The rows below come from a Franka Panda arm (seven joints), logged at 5 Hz.
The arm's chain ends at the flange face. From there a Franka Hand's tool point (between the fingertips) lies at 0.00 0.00 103.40 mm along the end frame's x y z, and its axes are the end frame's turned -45 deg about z.
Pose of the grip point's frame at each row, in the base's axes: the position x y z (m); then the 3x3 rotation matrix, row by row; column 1 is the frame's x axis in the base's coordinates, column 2 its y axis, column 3 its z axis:
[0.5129 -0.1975 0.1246], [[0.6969 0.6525 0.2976], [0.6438 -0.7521 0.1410], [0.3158 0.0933 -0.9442]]
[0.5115 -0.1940 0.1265], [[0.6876 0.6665 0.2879], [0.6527 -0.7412 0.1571], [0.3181 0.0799 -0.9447]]
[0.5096 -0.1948 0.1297], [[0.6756 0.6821 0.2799], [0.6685 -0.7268 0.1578], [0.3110 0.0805 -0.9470]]
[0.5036 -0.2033 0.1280], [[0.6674 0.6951 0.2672], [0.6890 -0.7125 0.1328], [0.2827 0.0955 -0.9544]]
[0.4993 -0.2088 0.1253], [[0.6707 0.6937 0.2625], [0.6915 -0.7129 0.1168], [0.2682 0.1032 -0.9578]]
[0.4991 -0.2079 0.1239], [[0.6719 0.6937 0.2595], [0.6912 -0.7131 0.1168], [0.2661 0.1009 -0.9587]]
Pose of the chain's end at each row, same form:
[0.4821 -0.2121 0.2222], [[0.9542 -0.0314 0.2976], [-0.0766 -0.9871 0.1410], [0.2893 -0.1573 -0.9442]]
[0.4817 -0.2102 0.2242], [[0.9575 -0.0149 0.2879], [-0.0626 -0.9856 0.1571], [0.2814 -0.1684 -0.9447]]
[0.4807 -0.2111 0.2276], [[0.9600 0.0046 0.2799], [-0.0412 -0.9866 0.1578], [0.2768 -0.1630 -0.9470]]
[0.4760 -0.2170 0.2267], [[0.9634 0.0196 0.2672], [-0.0166 -0.9910 0.1328], [0.2674 -0.1324 -0.9544]]
[0.4722 -0.2209 0.2243], [[0.9648 0.0163 0.2625], [-0.0151 -0.9931 0.1168], [0.2626 -0.1167 -0.9578]]
[0.4723 -0.2200 0.2230], [[0.9656 0.0154 0.2595], [-0.0155 -0.9930 0.1168], [0.2595 -0.1168 -0.9587]]

